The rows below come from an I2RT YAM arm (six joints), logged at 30 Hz.
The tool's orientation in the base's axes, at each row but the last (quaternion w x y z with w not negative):
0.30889, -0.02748, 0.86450, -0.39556
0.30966, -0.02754, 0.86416, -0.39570
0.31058, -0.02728, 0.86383, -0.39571
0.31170, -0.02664, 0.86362, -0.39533
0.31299, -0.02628, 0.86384, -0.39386
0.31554, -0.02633, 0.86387, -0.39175
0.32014, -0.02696, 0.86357, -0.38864
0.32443, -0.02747, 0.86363, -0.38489
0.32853, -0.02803, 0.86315, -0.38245
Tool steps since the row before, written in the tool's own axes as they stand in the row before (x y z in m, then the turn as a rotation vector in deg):
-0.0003, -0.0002, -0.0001, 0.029, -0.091, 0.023
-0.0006, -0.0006, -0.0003, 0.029, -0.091, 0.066
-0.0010, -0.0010, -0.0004, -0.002, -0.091, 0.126
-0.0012, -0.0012, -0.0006, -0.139, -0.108, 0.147
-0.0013, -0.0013, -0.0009, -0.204, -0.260, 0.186
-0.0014, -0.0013, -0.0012, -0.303, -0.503, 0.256
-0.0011, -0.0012, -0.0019, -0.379, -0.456, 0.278
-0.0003, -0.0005, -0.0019, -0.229, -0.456, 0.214
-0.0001, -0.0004, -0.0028, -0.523, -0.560, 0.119
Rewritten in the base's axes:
0.0001, 0.0000, 0.0003, -0.029, -0.086, 0.038
0.0002, 0.0000, 0.0009, -0.005, -0.115, 0.016
0.0004, -0.0001, 0.0014, 0.054, -0.146, 0.003
0.0004, -0.0001, 0.0018, 0.172, -0.131, 0.075
0.0003, 0.0001, 0.0020, 0.216, -0.243, 0.195
0.0002, 0.0003, 0.0022, 0.286, -0.428, 0.381
-0.0005, 0.0007, 0.0023, 0.368, -0.387, 0.379
-0.0010, 0.0010, 0.0014, 0.213, -0.391, 0.329
-0.0017, 0.0015, 0.0017, 0.366, -0.315, 0.607

